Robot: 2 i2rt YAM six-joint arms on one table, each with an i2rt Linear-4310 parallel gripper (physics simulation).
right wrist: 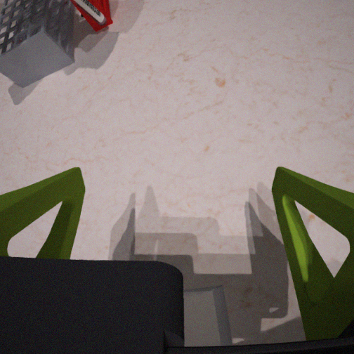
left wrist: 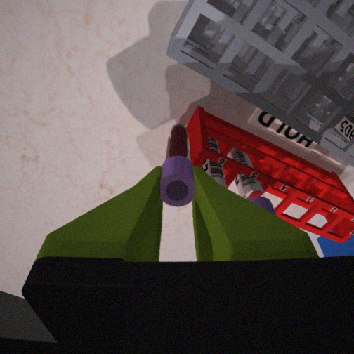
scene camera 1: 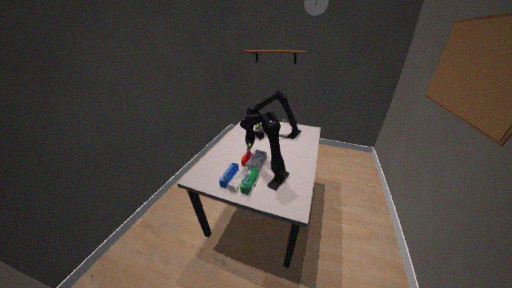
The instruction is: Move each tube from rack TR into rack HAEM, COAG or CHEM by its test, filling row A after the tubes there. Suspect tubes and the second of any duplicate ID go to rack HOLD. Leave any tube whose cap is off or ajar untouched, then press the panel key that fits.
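Places are measured from the left arm's base along level axes (x ahead, y left, z up), in millimetres.
Pixels of known places: left gripper, fingertip midpoint: (scene camera 1: pixel 249 148); left arm's base at its link origin: (scene camera 1: pixel 278 179); right arm's base at its link origin: (scene camera 1: pixel 294 134).
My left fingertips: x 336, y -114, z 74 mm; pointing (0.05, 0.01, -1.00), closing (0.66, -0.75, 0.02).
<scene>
Ahead of a thing's pixels: the offset from my left fingertips to its top centre. "spot": to the spot under its first point.
My left gripper (left wrist: pixel 180 169) is shut on a purple-capped tube (left wrist: pixel 178 168) with dark red contents, held upright just beside the end of the red HOLD rack (left wrist: pixel 277 186). The red rack holds two labelled tubes (left wrist: pixel 232 168); one purple cap (left wrist: pixel 263 204) shows behind my right-hand finger. The grey rack TR (left wrist: pixel 281 53) lies beyond it. In the scene view my left gripper (scene camera 1: pixel 249 144) hangs over the red rack {18 mm back, 74 mm left, 17 mm down} (scene camera 1: pixel 245 158) beside the grey rack {102 mm back, 47 mm left, 17 mm down} (scene camera 1: pixel 256 159). My right gripper (right wrist: pixel 181 170) is open and empty over bare table, far from the racks.
A blue rack {spot: 72 mm back, 345 mm left, 14 mm up} (scene camera 1: pixel 228 174), a white rack {118 mm back, 284 mm left, 17 mm down} (scene camera 1: pixel 238 178) and a green rack {spot: 220 mm back, 311 mm left, 15 mm up} (scene camera 1: pixel 249 180) stand in a row near the table's front edge. The left arm's base (scene camera 1: pixel 278 179) stands to the right of the racks. A blue rack corner (left wrist: pixel 335 247) shows in the left wrist view.
</scene>
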